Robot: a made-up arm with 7 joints. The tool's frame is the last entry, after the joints. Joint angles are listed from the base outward.
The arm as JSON. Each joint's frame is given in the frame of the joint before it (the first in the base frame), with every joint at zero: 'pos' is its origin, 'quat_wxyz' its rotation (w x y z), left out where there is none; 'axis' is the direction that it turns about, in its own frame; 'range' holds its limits. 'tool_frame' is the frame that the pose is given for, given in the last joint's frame.
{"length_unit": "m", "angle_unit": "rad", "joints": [
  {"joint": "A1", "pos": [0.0, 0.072, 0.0], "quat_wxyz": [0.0, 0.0, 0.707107, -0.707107], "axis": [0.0, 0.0, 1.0], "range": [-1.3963, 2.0]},
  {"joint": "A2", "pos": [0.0, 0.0, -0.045], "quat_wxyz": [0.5, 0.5, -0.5, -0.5], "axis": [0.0, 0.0, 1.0], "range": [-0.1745, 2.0]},
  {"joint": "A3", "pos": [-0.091, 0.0, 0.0], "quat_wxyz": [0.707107, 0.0, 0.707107, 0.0], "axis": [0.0, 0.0, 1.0], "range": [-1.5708, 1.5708]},
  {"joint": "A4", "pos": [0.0, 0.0, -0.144], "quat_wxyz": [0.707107, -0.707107, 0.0, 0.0], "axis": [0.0, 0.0, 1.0], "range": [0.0, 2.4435]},
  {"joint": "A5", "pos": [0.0, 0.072, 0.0], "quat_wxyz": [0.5, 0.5, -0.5, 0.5], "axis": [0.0, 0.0, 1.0], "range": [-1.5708, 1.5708]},
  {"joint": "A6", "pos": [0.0, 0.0, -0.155], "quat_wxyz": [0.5, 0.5, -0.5, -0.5], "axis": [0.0, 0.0, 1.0], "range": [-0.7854, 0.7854]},
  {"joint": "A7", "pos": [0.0, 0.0, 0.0], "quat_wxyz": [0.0, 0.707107, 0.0, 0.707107], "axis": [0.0, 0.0, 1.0], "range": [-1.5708, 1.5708]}
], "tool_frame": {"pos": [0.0, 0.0, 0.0], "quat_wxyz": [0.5, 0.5, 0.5, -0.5]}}
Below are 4 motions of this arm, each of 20 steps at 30 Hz.
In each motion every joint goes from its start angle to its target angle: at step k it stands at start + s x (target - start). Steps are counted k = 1, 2, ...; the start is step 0. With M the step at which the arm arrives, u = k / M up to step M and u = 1 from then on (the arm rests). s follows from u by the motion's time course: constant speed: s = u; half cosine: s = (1 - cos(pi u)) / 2; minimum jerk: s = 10 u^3 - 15 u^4 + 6 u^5.
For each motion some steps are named. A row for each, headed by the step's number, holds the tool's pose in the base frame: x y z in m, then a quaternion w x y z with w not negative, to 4 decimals.
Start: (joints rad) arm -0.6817 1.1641 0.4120 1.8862 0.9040 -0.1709 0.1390
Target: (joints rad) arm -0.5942 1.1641 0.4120 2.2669 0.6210 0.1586 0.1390
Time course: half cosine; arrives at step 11
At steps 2, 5, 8, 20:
2: 0.1628 0.2960 -0.1098 0.6950 -0.0217 -0.6838 -0.2209
5: 0.1611 0.2687 -0.0929 0.6854 -0.0210 -0.6688 -0.2872
8: 0.1535 0.2390 -0.0737 0.6661 -0.0054 -0.6544 -0.3577
20: 0.1483 0.2267 -0.0656 0.6553 0.0059 -0.6494 -0.3857

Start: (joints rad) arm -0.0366 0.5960 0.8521 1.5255 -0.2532 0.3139 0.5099
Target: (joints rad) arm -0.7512 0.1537 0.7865 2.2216 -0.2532 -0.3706 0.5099
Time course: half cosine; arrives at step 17
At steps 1, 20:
1: 0.1447 0.3947 -0.1134 0.7686 0.3576 -0.5295 -0.0311
20: 0.0408 0.2583 -0.1432 0.6263 0.2852 -0.6216 -0.3742

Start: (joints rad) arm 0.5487 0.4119 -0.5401 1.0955 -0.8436 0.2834 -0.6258
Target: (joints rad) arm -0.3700 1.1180 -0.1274 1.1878 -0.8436 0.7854 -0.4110
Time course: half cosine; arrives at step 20
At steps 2, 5, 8, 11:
2: 0.3267 0.1649 -0.2153 0.4113 0.6115 -0.5878 -0.3337
5: 0.3013 0.2010 -0.2375 0.4452 0.6418 -0.5123 -0.3570
8: 0.2555 0.2568 -0.2602 0.4787 0.6836 -0.3856 -0.3935
11: 0.2024 0.3149 -0.2652 0.4845 0.7219 -0.2403 -0.4318

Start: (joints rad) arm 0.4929 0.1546 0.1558 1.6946 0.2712 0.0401 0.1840
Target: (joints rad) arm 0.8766 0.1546 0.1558 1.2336 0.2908 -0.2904 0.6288
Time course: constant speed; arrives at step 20
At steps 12, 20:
12: 0.3389 0.1929 -0.0490 0.3756 -0.1032 -0.9163 -0.0928
20: 0.3669 0.1976 -0.0301 0.3176 -0.1218 -0.9270 -0.1581

